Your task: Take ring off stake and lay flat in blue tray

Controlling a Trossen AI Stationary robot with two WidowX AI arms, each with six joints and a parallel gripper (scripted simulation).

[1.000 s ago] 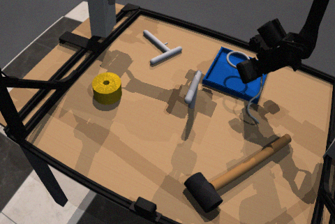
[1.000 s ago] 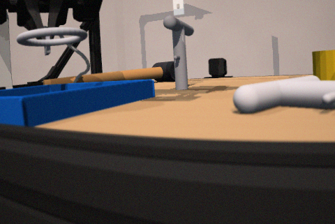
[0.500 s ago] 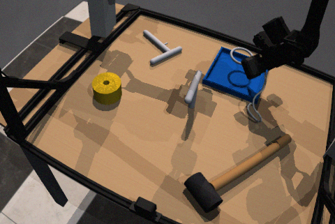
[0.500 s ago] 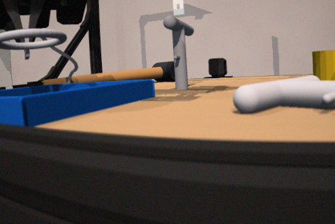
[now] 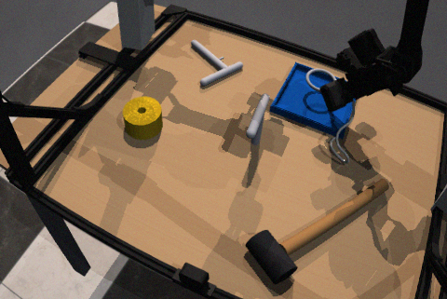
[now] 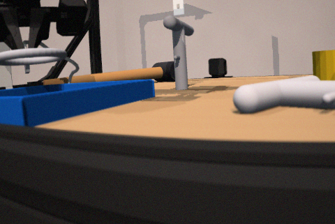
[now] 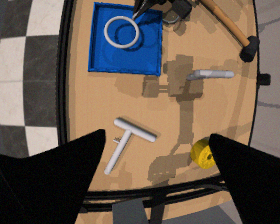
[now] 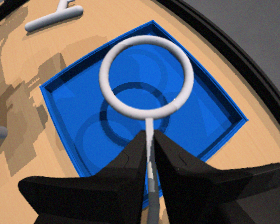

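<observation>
My right hand is 20 mm short of the blue tray, 60 mm to the right of it and 70 mm above it. From my right hand the other things lie so: yellow cylinder (310 mm behind, 360 mm to the left, 60 mm below); grey t-shaped piece (30 mm behind, 340 mm to the left, 70 mm below).
</observation>
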